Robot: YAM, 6 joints.
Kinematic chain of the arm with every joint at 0, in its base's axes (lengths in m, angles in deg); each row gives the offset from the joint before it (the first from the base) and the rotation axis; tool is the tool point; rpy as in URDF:
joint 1: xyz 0 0 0.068 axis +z
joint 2: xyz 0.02 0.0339 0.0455 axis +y
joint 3: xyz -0.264 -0.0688 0 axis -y
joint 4: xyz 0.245 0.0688 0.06 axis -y
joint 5: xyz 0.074 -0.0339 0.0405 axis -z
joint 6: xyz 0.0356 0 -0.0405 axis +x
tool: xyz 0 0 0 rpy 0 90 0
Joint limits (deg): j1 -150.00..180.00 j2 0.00..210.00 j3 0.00..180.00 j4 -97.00..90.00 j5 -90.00..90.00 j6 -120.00..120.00
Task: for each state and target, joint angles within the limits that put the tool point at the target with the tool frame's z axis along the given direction. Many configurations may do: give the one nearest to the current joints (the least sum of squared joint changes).
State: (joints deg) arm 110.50 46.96 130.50 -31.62 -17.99 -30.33
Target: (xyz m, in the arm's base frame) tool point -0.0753 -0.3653 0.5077 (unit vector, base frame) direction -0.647 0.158 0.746
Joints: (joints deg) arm 81.98 21.02 135.09 -29.14 -41.51 -30.33
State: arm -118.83 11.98 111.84 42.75 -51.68 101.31
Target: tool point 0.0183 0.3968 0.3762 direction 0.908 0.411 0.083
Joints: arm -87.90 0.10 91.54 76.15 -67.27 101.31
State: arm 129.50 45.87 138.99 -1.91 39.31 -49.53
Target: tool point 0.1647 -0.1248 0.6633 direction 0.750 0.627 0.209
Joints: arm 133.16 60.07 152.64 12.36 77.50 -49.53
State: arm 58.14 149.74 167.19 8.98 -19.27 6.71
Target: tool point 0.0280 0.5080 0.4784 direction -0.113 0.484 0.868
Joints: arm 86.27 155.00 179.89 36.39 -8.29 6.71
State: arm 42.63 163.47 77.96 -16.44 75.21 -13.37
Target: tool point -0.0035 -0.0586 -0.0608 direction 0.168 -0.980 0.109
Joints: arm 68.22 196.38 29.28 -20.22 31.30 -13.37
